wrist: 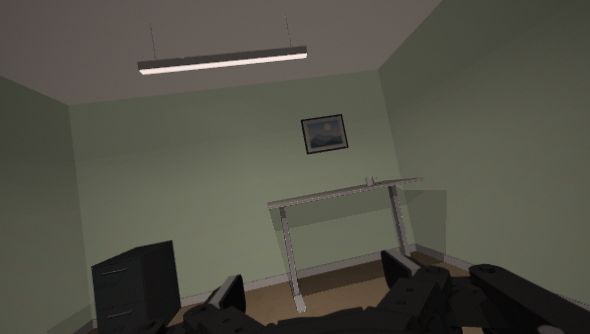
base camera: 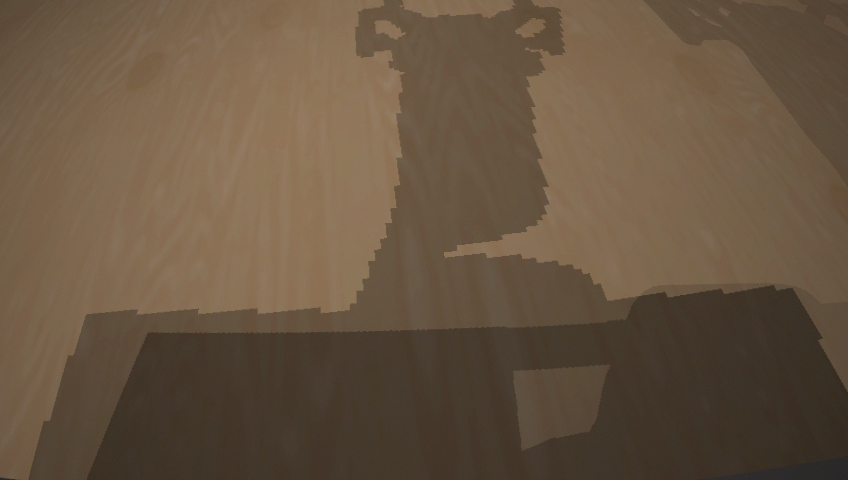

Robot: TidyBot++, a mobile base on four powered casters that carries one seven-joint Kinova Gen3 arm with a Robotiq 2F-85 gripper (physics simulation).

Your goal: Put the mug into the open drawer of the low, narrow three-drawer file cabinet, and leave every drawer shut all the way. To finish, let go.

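Frame: origin at the arm's base, x ahead, y left, z up, level; metres.
Seen in the pictures: gripper, fingertip midpoint: [wrist: 313, 278].
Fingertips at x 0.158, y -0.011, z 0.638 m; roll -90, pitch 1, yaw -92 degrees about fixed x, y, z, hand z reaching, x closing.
A point is followed by its place in that frame.
A small light mug [wrist: 370, 181] {x 2.530, y -0.850, z 0.596 m} stands far off on top of a desk, toward its right end, in the wrist view. My gripper [wrist: 313, 278] {x 0.158, y -0.011, z 0.638 m} is open, with nothing between its fingertips, and is well apart from the mug. A dark file cabinet [wrist: 161, 282] {x 2.456, y 1.367, z 0.010 m} with bar handles stands at the lower left of the wrist view. Its two visible drawer fronts look shut; its lower part is hidden by my gripper and the frame edge. I cannot tell whether it is the low, narrow three-drawer one. No open drawer shows in either view.
The long, thin-topped desk [wrist: 320, 195] {x 2.411, y -0.292, z 0.554 m} stands on two metal legs near the far green wall, right of the cabinet. A framed picture [wrist: 325, 134] {x 3.033, y -0.573, z 1.264 m} and a hanging lamp [wrist: 222, 61] {x 1.732, y 0.317, z 1.685 m} are above. The base camera shows wooden floor [base camera: 238, 178] {x 0.479, y 0.190, z -0.396 m} with the robot's shadow.
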